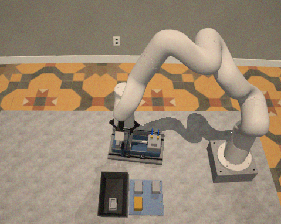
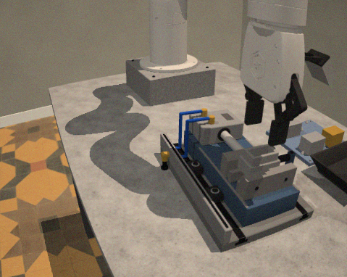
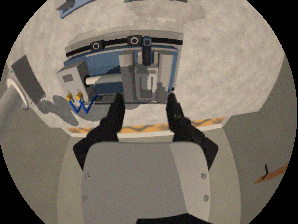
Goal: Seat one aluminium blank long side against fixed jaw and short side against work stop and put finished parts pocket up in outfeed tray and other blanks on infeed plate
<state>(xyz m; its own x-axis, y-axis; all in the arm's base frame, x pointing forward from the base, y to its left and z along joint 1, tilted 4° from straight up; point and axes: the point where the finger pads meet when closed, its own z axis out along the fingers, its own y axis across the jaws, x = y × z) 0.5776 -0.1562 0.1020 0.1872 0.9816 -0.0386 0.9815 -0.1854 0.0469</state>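
Right now my hand is 3 cm short of the fixed jaw and 8 cm above it. Round my hand: vise: 7 cm behind, 1 cm to the left, 12 cm below; grey rail: 8 cm behind, 8 cm to the right, 13 cm below; work stop: 1 cm ahead, 5 cm to the left, 7 cm below.
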